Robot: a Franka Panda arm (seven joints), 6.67 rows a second.
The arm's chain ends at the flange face. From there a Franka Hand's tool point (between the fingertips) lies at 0.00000 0.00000 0.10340 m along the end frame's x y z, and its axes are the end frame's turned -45 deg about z.
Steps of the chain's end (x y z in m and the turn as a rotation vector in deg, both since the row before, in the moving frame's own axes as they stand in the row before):
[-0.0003, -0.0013, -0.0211, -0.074, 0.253, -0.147]
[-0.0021, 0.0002, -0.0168, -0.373, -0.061, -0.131]
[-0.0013, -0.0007, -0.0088, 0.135, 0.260, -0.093]
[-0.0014, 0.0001, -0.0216, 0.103, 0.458, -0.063]
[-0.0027, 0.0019, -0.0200, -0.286, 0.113, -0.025]
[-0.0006, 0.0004, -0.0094, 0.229, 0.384, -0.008]
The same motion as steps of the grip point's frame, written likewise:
[0.0009, -0.0007, -0.0211, -0.231, 0.127, -0.147]
[-0.0022, -0.0009, -0.0168, -0.221, -0.307, -0.131]
[0.0001, -0.0013, -0.0088, -0.088, 0.279, -0.093]
[-0.0003, -0.0005, -0.0216, -0.251, 0.397, -0.063]
[-0.0035, -0.0001, -0.0200, -0.282, -0.122, -0.025]
[0.0001, 0.0001, -0.0094, -0.110, 0.433, -0.008]

